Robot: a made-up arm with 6 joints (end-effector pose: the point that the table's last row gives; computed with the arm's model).
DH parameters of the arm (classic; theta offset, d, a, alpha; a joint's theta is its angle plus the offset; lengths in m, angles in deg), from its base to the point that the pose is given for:
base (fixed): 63.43 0 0.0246 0
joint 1: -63.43 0.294 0.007 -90
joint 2: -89.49 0 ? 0
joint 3: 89.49 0.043 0.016 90
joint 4: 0 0.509 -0.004 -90
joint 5: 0 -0.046 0.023 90
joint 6: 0 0.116 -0.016 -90
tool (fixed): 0 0.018 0 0
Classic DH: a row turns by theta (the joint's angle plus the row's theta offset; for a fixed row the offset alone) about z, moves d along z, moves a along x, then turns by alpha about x.
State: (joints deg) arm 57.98 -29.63 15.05 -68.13 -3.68 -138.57
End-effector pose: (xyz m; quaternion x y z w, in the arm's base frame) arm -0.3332 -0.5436 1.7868 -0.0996 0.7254 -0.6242 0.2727
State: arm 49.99 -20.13 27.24 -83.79 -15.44 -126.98
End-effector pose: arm -0.1922 -0.1768 1.8847 -0.0869 0.5959 -0.7825 0.1584
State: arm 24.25 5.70 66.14 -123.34 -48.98 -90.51
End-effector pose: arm 0.6125 0.4174 1.4731 0.4552 -0.0171 0.8572 0.2403
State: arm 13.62 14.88 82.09 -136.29 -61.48 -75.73
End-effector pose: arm 0.8195 0.3444 1.1416 0.6663 0.1618 0.6307 0.3634
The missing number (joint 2, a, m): 1.018
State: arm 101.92 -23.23 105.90 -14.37 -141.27 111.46
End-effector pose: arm 0.0067 0.0473 1.3708 -0.0971 0.9118 -0.2412 0.3177
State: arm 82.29 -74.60 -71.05 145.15 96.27 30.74
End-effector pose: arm -0.2882 -1.1566 0.1333 0.8781 0.3002 0.3622 0.0869
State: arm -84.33 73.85 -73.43 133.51 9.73 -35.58
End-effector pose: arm 0.1934 -0.9640 1.1882 -0.7376 -0.0394 0.1278 0.6619
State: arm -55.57 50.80 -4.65 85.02 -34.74 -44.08
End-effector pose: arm 0.7218 -1.0310 1.3344 -0.2989 0.1822 -0.1412 0.9260
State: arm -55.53 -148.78 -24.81 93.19 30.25 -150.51
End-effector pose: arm -0.2461 0.6435 -1.1471 -0.1382 0.5572 0.8072 0.1374
